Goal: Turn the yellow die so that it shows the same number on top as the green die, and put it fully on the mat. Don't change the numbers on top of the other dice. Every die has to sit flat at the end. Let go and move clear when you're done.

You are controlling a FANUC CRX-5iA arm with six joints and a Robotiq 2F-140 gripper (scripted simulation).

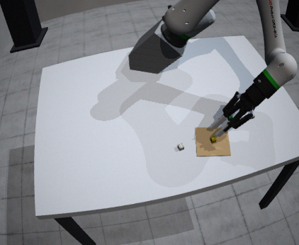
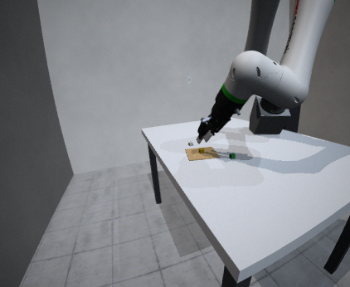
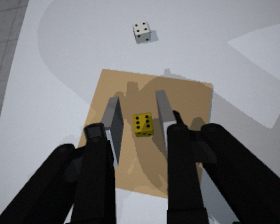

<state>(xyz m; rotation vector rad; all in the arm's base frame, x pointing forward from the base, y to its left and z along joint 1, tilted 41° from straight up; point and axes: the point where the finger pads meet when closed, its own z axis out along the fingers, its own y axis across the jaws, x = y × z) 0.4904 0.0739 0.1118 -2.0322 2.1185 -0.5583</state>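
Now: hand 10 mm short of the yellow die, 20 mm to the left of it and 70 mm above it. From my hand the other things lie so: white die 20 mm ahead, 160 mm to the right, 80 mm below; green die 100 mm behind, 80 mm to the left, 80 mm below; tan mat 10 mm ahead, 20 mm to the right, 90 mm below.
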